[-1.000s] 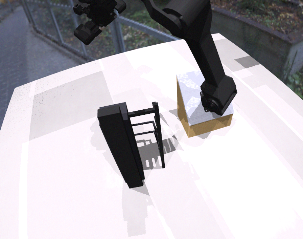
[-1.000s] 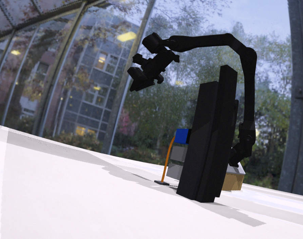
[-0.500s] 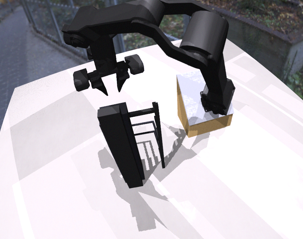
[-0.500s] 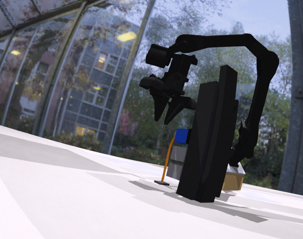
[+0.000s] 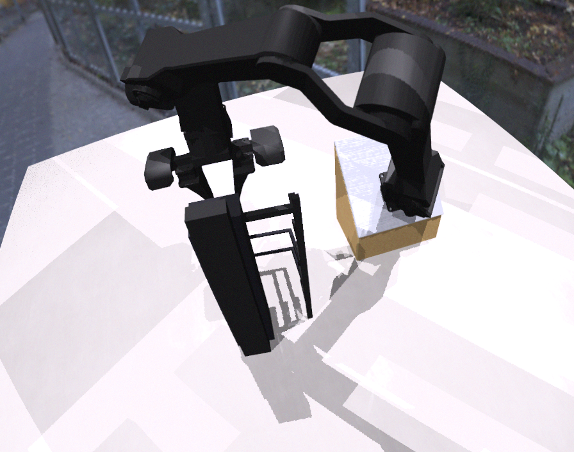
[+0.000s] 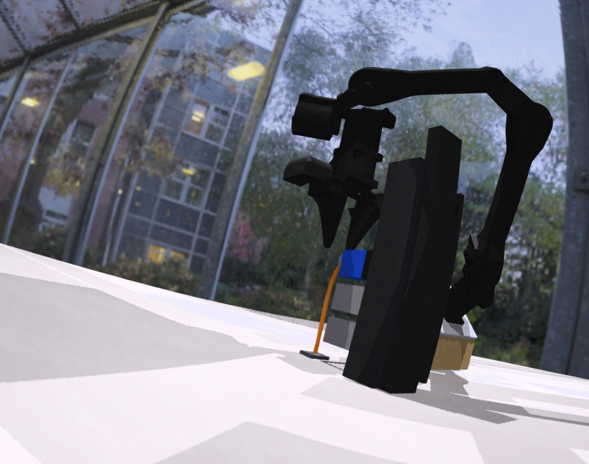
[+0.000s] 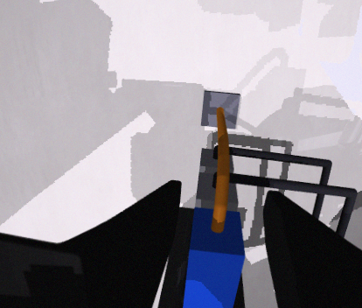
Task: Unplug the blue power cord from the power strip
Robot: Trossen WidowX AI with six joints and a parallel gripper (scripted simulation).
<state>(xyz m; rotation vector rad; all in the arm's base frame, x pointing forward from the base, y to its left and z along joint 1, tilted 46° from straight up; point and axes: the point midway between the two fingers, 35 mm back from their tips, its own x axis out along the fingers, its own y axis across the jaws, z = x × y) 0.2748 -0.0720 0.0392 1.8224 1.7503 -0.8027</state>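
Right now the blue plug is 7 cm to the left of my gripper tip and 1 cm below it. Also, from my gripper tip: dark plate 15 cm below.
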